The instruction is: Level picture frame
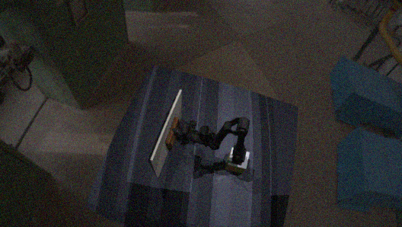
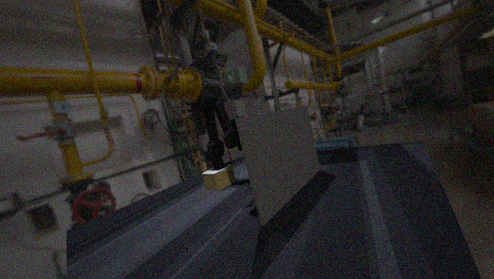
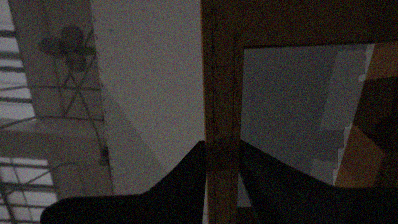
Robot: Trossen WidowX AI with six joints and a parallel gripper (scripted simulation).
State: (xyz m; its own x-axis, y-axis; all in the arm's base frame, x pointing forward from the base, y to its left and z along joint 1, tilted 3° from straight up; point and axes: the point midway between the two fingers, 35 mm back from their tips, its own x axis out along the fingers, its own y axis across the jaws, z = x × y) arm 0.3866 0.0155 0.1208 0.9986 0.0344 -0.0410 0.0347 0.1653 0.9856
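The picture frame is 5 cm below my gripper tip and 1 cm ahead of it. The rest, counted from my gripper tip: wall panel (7 cm below, 2 cm ahead, 1 cm to the left).
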